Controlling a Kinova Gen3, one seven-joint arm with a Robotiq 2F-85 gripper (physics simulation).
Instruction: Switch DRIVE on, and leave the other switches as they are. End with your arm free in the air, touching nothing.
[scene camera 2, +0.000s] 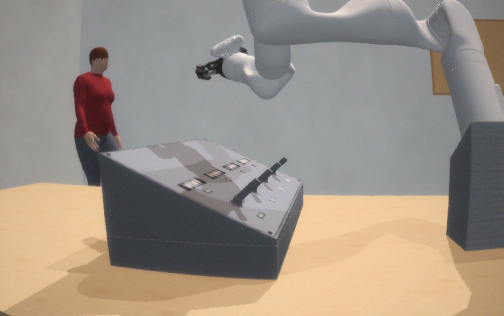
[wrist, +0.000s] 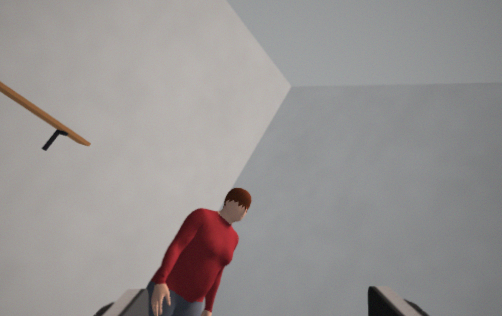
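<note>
A dark console with a sloped grey panel stands on the table. A row of black toggle levers sticks up from the panel, overlapping one another in this view. Label plates lie beside them, too small and blurred to read, so which lever is DRIVE cannot be told, nor which way each is set. My gripper is open and empty, high in the air above the console, touching nothing. The console and its levers do not show in the wrist view.
A person in a red top stands behind the table. The arm's dark pedestal stands at the right. A brown board hangs on the back wall. A wooden bar shows on the wall in the wrist view.
</note>
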